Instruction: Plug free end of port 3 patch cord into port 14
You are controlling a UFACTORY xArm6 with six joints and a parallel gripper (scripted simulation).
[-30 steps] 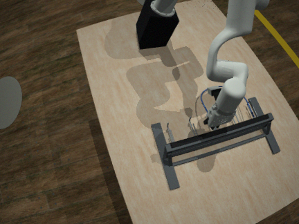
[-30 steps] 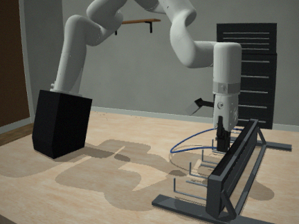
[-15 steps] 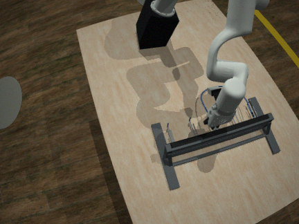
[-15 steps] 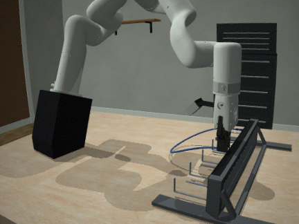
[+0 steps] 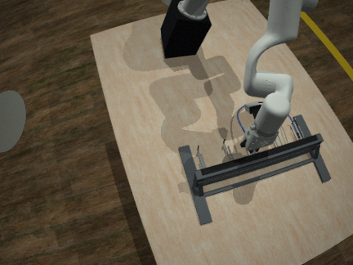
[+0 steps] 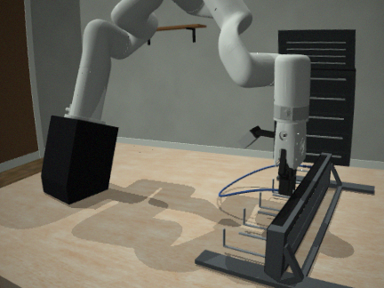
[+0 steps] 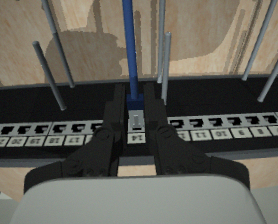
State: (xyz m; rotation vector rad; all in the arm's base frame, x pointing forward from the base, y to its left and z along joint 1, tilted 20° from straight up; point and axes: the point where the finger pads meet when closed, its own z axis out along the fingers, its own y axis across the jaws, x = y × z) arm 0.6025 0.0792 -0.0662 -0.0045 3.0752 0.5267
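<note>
The plug is 2 cm ahead of my hand and 1 cm below it.
</note>
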